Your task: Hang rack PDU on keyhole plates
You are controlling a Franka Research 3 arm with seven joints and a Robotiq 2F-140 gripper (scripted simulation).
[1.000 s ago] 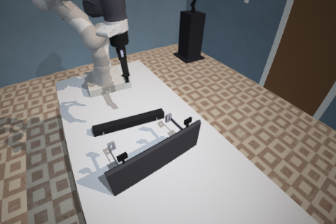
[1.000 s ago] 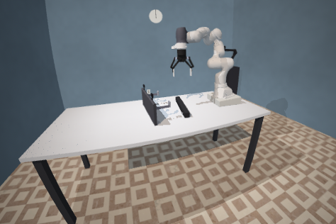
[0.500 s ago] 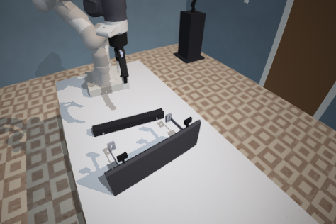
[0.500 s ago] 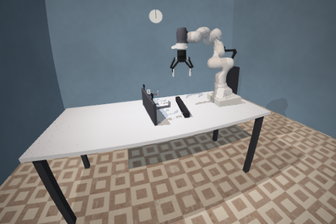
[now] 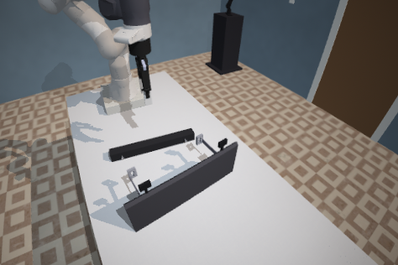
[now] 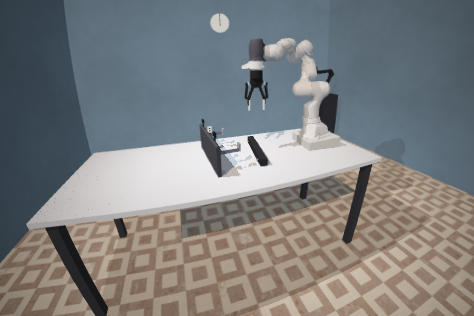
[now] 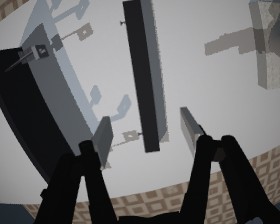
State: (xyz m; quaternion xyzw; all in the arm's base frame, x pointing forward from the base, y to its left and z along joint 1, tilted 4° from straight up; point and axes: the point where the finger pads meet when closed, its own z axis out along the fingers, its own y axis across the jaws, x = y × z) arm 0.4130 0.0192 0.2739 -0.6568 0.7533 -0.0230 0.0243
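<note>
Now: the rack PDU 290 mm below my hand and 20 mm ahead of it. From my hand the other things lie so: dark panel: 310 mm ahead, 230 mm below, 20 mm to the left.
</note>
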